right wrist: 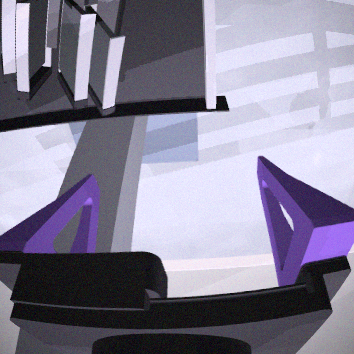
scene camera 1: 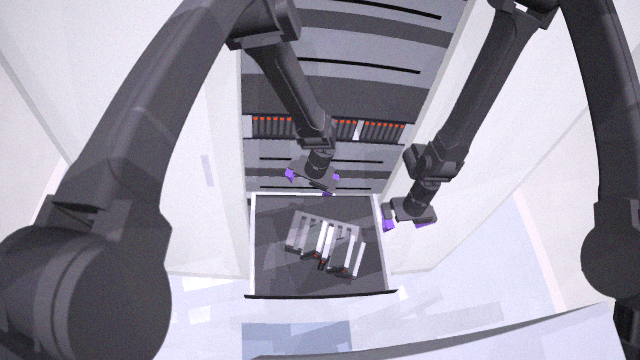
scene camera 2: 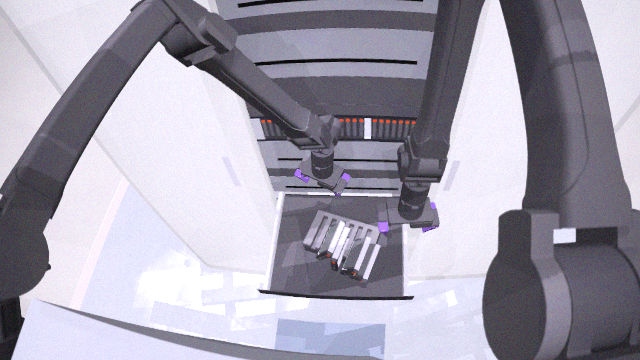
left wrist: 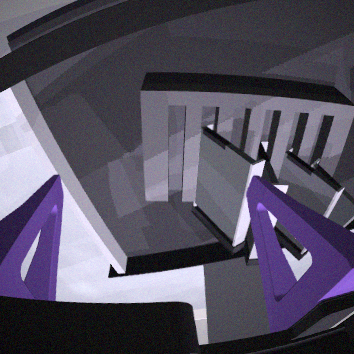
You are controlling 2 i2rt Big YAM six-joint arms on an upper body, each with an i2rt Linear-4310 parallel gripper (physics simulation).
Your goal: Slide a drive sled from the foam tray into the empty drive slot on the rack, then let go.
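Frame: origin at the left arm's base, x ahead, y left, z up, level; centimetres.
Seen in the pictures: left gripper, fingertip midpoint: (scene camera 1: 307, 187) (scene camera 2: 322, 187); right gripper, fingertip midpoint: (right wrist: 173, 172) (scene camera 1: 399, 228) (scene camera 2: 404, 232).
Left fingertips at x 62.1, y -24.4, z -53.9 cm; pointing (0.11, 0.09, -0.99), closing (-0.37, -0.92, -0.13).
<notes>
A point is followed by its place in that frame.
Drive sleds (scene camera 1: 326, 239) (scene camera 2: 337, 240) (left wrist: 225, 185) (right wrist: 114, 75), grey with pale edges, lean side by side in the grey slotted foam tray (scene camera 1: 295, 234) @(x 53.4, y -21.6, z -67.2 cm) (scene camera 2: 314, 235) @(x 52.9, y -21.6, z -67.3 cm) (left wrist: 156, 150); its leftmost slot in the left wrist view holds no sled. The rack (scene camera 1: 370, 50) @(x 70.3, y -34.5, z -11.1 cm) (scene camera 2: 350, 45) @(x 70.3, y -33.4, z -11.2 cm) has a row of orange-tipped drives (scene camera 1: 272, 127) (scene camera 2: 395, 129); a narrow pale gap (scene camera 1: 357, 130) (scene camera 2: 368, 128) in it looks like the empty slot. My left gripper (scene camera 1: 308, 184) @(x 62.1, y -24.4, z -53.9 cm) (scene camera 2: 320, 185) @(x 62.1, y -24.4, z -53.9 cm) (left wrist: 157, 177) @(x 62.1, y -24.4, z -53.9 cm) is open and empty, near the drawer's back edge. My right gripper (scene camera 1: 406, 225) @(x 43.7, y -46.7, z -45.8 cm) (scene camera 2: 406, 227) @(x 43.7, y -46.7, z -45.8 cm) (right wrist: 173, 172) @(x 43.7, y -46.7, z -45.8 cm) is open and empty, by the drawer's right side.
The pulled-out dark drawer (scene camera 1: 320, 296) @(x 33.3, y -28.3, z -70.2 cm) (scene camera 2: 335, 295) @(x 33.5, y -29.6, z -69.1 cm) (left wrist: 72, 175) (right wrist: 210, 55) @(x 41.6, y -51.0, z -69.4 cm) holds the tray and has raised pale side walls. Tall white panels (scene camera 1: 215, 125) @(x 68.4, y 1.8, z -35.4 cm) (scene camera 2: 200, 165) @(x 68.4, y 17.5, z -51.8 cm) flank the rack. The left forearm hides part of the drive row. A pale slanted surface (scene camera 1: 500, 340) @(x 8.0, y -26.7, z 6.8 cm) (scene camera 2: 100, 340) @(x 7.2, y -19.4, z 6.7 cm) lies in the foreground.
</notes>
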